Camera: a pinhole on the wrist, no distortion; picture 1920 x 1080 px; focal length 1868.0 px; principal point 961.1 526.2 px. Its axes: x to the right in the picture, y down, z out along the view. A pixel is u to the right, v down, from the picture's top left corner.
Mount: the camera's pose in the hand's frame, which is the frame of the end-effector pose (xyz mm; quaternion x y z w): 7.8 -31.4 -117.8 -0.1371 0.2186 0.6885 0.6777
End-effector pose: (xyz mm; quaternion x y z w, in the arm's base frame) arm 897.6 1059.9 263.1 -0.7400 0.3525 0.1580 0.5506
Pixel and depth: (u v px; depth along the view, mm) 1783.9 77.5 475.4
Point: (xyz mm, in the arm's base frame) 774.5 1114.1 -168.4
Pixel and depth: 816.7 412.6 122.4
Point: 902.8 1039.6 234.0
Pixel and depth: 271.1 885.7 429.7
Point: 907.3 1377.5 130.6
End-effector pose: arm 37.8 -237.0 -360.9 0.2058 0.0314 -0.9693 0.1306
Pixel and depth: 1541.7 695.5 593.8
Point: 18.0 -679.9 -81.6
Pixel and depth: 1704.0 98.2 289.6
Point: -21.7 -470.7 -339.4
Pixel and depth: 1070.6 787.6 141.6
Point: 45.9 -281.5 -359.5
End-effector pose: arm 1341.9 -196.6 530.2 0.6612 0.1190 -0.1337 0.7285
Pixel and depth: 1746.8 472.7 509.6
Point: 1546.7 -380.1 903.8
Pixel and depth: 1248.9 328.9 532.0
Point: 1555.7 -469.9 796.0
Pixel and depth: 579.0 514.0 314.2
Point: 1407.8 -377.1 592.9
